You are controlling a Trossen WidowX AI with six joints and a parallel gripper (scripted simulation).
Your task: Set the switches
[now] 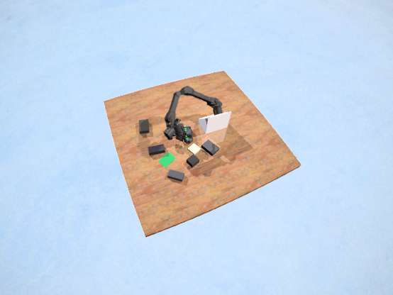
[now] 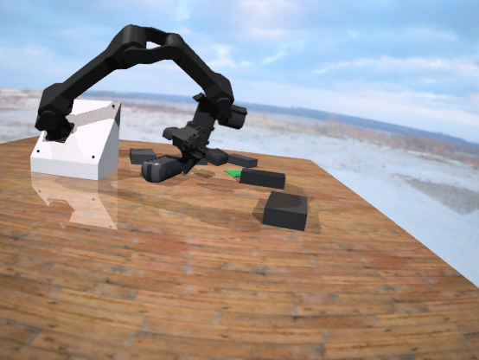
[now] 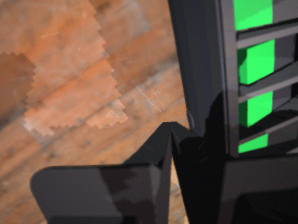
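The white tile is 60 mm behind my gripper tip and 90 mm to the left of it. Round my gripper tip: green tile (160 mm ahead, 120 mm to the left, 10 mm below); dark block (260 mm ahead, 230 mm to the right, 10 mm above).
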